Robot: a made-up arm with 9 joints.
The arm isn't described. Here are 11 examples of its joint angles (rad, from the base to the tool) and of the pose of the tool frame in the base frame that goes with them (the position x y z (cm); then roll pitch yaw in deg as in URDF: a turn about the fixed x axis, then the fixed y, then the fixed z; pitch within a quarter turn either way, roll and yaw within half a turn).
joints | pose
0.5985 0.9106 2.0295 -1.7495 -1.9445 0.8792 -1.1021 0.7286 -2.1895 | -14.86 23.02 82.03 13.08 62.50 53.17
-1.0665 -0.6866 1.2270 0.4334 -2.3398 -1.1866 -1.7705 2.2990 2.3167 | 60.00 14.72 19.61 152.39 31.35 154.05
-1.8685 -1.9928 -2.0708 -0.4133 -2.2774 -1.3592 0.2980 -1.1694 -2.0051 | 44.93 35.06 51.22 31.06 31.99 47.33
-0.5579 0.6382 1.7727 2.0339 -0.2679 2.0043 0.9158 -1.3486 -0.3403 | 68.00 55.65 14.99 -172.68 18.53 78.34
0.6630 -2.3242 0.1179 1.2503 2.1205 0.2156 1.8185 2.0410 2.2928 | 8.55 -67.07 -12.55 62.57 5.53 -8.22
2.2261 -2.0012 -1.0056 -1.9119 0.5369 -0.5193 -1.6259 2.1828 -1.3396 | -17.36 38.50 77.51 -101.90 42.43 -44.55
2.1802 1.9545 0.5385 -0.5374 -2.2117 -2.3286 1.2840 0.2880 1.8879 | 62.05 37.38 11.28 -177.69 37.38 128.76
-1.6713 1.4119 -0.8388 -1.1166 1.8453 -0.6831 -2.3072 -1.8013 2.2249 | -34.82 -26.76 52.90 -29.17 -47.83 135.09
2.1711 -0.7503 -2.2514 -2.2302 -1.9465 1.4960 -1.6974 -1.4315 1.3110 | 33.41 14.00 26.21 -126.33 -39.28 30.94
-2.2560 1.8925 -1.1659 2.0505 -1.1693 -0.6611 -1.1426 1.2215 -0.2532 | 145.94 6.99 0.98 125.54 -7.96 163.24
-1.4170 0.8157 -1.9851 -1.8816 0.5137 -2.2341 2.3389 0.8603 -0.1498 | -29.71 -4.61 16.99 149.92 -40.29 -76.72
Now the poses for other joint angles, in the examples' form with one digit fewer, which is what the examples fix.
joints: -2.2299 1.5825 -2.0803 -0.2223 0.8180 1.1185 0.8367 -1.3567 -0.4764
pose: 46.9 27.9 -23.6 3.4 -58.0 16.5
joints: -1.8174 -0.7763 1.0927 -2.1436 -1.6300 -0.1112 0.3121 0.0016 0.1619
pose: -13.7 26.9 -34.2 45.9 -24.4 130.9
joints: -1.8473 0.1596 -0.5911 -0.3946 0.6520 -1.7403 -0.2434 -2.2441 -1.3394
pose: -9.4 50.9 14.1 -114.0 50.4 25.7
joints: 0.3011 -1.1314 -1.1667 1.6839 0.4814 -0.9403 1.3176 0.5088 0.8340
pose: -106.4 7.2 55.1 -159.5 -41.3 -111.5
